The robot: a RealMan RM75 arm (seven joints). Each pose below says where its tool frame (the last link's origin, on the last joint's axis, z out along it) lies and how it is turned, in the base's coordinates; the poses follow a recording.
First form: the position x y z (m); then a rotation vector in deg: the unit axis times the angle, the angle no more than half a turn.
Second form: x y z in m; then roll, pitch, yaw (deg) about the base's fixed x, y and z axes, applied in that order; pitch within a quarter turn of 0, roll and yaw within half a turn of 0. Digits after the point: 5 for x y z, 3 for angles.
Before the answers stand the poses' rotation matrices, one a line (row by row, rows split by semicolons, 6 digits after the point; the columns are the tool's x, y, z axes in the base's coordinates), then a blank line. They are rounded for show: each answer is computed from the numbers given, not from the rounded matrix.
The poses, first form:
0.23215 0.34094 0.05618 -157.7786 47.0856 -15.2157
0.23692 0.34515 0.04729 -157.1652 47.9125 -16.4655
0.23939 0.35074 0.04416 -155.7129 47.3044 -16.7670
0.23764 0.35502 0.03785 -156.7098 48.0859 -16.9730
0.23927 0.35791 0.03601 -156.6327 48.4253 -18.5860
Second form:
0.823806 -0.511318 0.244738; -0.557844 -0.807982 0.189671; 0.100762 -0.292778 -0.950857
0.814891 -0.517476 0.261094; -0.568657 -0.800950 0.187370; 0.112164 -0.301159 -0.946954
0.815612 -0.510277 0.272755; -0.568145 -0.795512 0.210647; 0.109491 -0.326771 -0.938740
0.811856 -0.518217 0.268964; -0.572232 -0.797706 0.190305; 0.115935 -0.308410 -0.944162
0.805717 -0.518568 0.286194; -0.576885 -0.796578 0.180741; 0.134249 -0.310727 -0.940971

0.23215 0.34094 0.05618 -162.886 -5.783 -34.104
0.23692 0.34515 0.04729 -162.358 -6.440 -34.909
0.23939 0.35074 0.04416 -160.807 -6.286 -34.861
0.23764 0.35502 0.03785 -161.910 -6.658 -35.178
0.23927 0.35791 0.03601 -161.726 -7.715 -35.602

